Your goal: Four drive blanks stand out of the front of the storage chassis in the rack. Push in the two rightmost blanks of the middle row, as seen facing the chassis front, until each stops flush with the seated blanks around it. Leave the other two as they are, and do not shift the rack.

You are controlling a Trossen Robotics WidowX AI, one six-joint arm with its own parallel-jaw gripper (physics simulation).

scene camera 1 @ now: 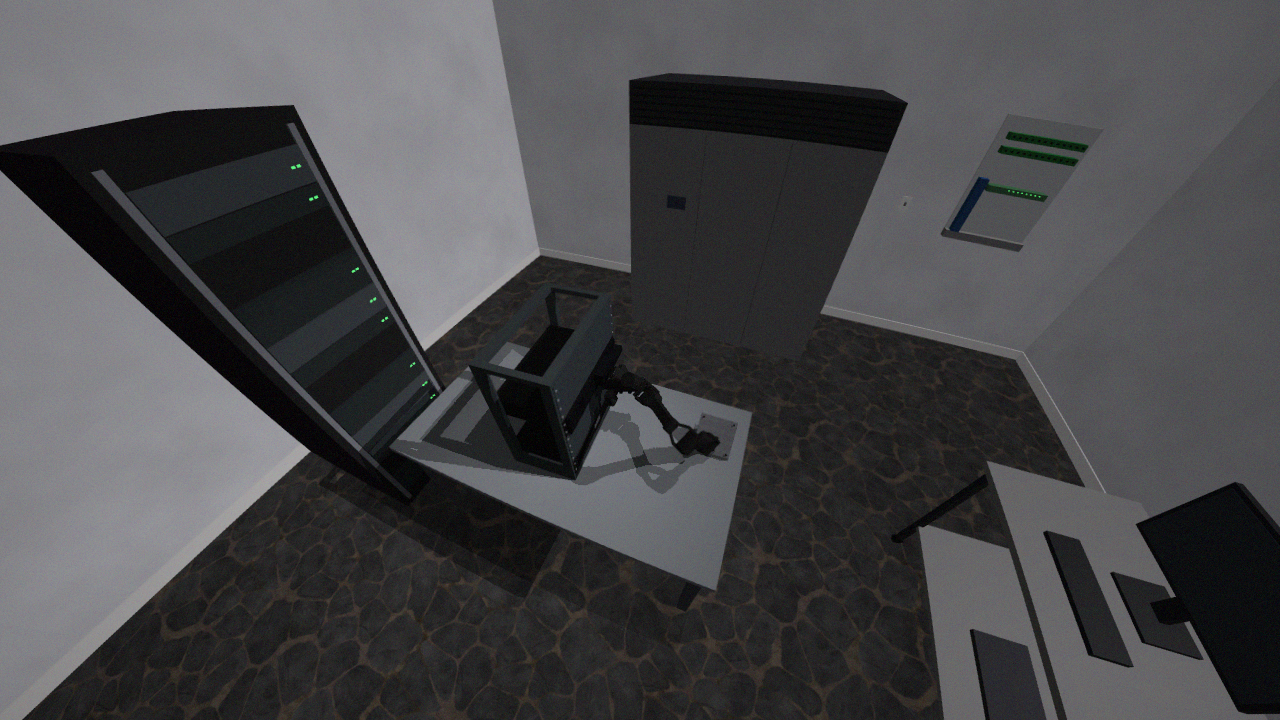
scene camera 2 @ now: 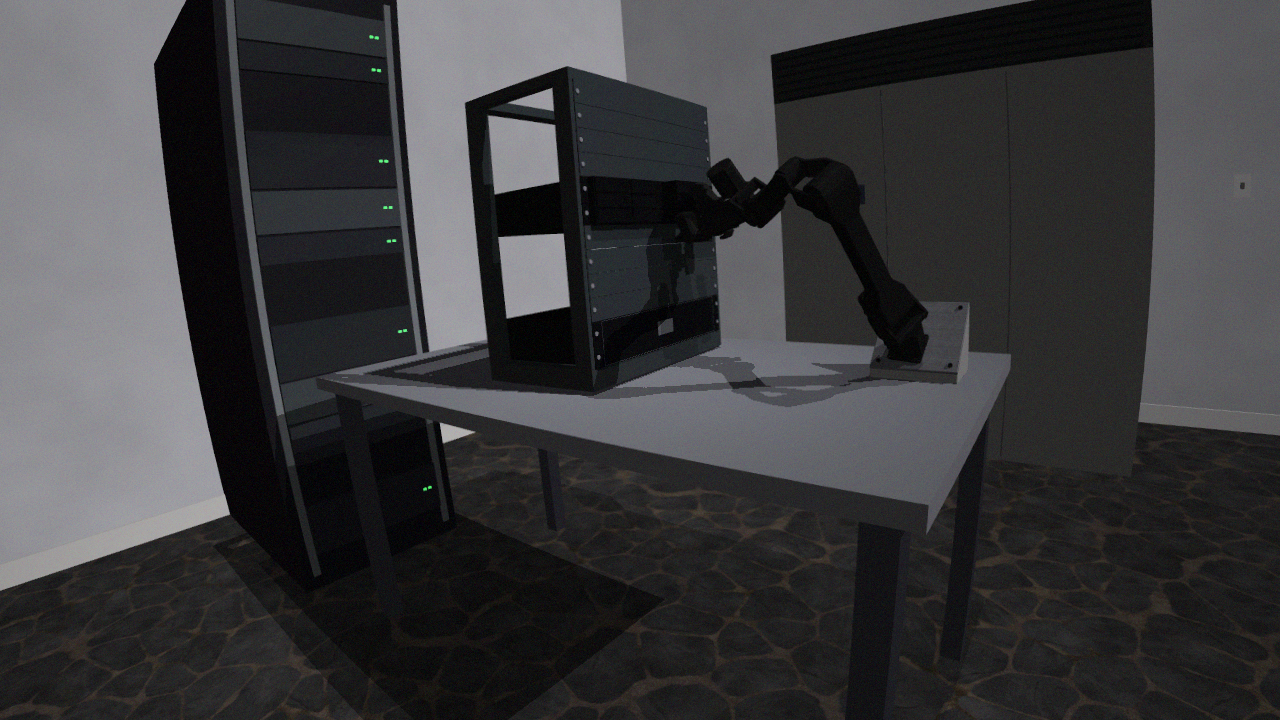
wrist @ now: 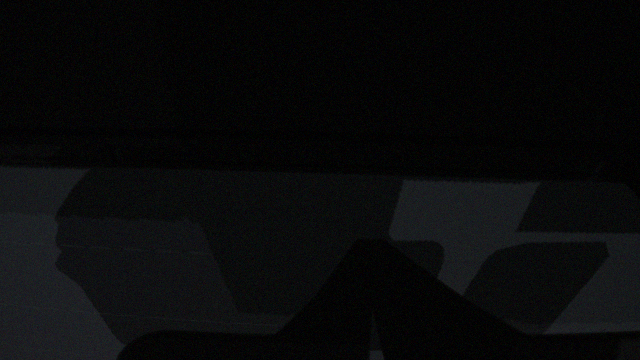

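Where they show: gripper, fingertip midpoint: [scene camera 2: 675, 240] [wrist: 369, 252]; arm's base, link origin: [scene camera 1: 709, 441] [scene camera 2: 908, 347].
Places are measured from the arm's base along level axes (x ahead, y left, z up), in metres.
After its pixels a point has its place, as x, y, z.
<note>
The storage chassis [scene camera 2: 617, 201] {0.450, 0.287, 0.302} [wrist: 280, 75] is a black band across the rack [scene camera 1: 556, 429] {0.475, 0.386, 0.316} [scene camera 2: 580, 304] {0.469, 0.385, 0.117}. It is very dark, so the separate drive blanks, their rows and how far any stands out cannot be told apart. My gripper [scene camera 2: 683, 223] {0.490, 0.074, 0.221} [wrist: 369, 252] {0.490, 0.074, 0.221} is shut and empty. In the second scene view it is at the right part of the chassis front, near its lower edge; contact cannot be told. In the wrist view the fingertips show at the bottom middle, below the black chassis and in front of the grey panel [wrist: 465, 210] {0.495, 0.048, 0.238}. The arm hides part of the chassis front.
The rack stands on the table [scene camera 1: 644, 528] {0.115, 0.440, -0.055} [scene camera 2: 760, 447] {0.045, 0.467, -0.055}. Grey panels [scene camera 2: 640, 125] {0.479, 0.174, 0.463} fill the rack front above the chassis, with more below. A lower black unit [scene camera 2: 626, 340] {0.467, 0.275, 0.032} bears a light label. The arm's base plate [scene camera 1: 729, 438] {-0.077, -0.034, 0.027} [scene camera 2: 939, 358] {-0.063, 0.011, -0.014} is at the table's far end. A tall server cabinet [scene camera 2: 187, 268] stands behind.
</note>
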